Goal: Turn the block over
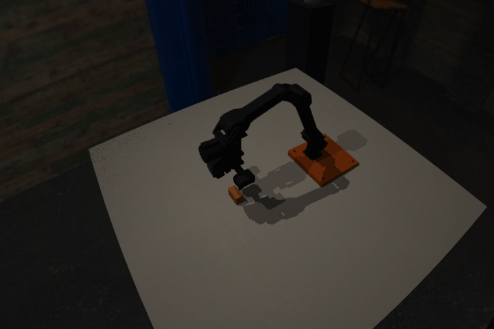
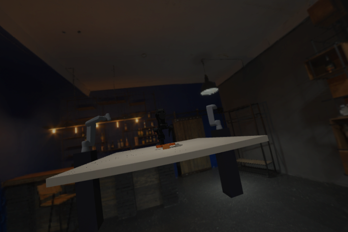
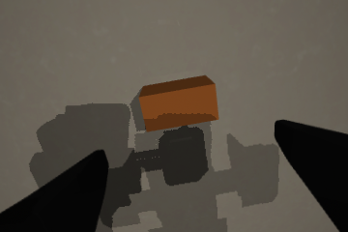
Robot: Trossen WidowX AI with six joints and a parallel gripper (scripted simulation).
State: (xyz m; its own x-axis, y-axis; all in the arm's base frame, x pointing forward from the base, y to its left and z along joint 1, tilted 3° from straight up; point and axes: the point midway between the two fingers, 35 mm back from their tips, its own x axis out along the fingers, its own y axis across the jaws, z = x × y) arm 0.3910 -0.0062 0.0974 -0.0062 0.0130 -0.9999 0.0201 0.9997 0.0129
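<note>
The orange block is 1 cm behind my gripper tip and 8 cm below it.
</note>
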